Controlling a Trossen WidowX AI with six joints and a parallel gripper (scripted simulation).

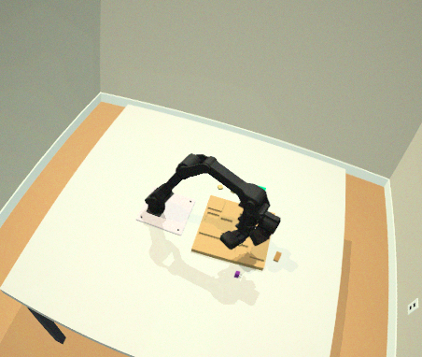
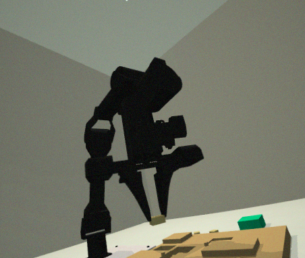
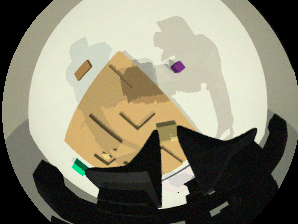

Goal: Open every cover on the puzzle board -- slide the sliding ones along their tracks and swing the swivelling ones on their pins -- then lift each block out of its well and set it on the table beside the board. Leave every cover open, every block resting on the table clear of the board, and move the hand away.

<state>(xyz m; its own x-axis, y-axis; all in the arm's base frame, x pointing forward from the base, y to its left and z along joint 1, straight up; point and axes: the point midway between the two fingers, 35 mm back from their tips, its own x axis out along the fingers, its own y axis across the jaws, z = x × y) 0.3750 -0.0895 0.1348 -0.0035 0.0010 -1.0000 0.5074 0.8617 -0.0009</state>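
Right now the purple block is 100 mm below my gripper tip, 80 mm to the right of it and 30 mm ahead of it. Also, from my gripper tip: orange block 170 mm ahead, 110 mm below, 70 mm to the left; green block 370 mm to the left, 100 mm below.
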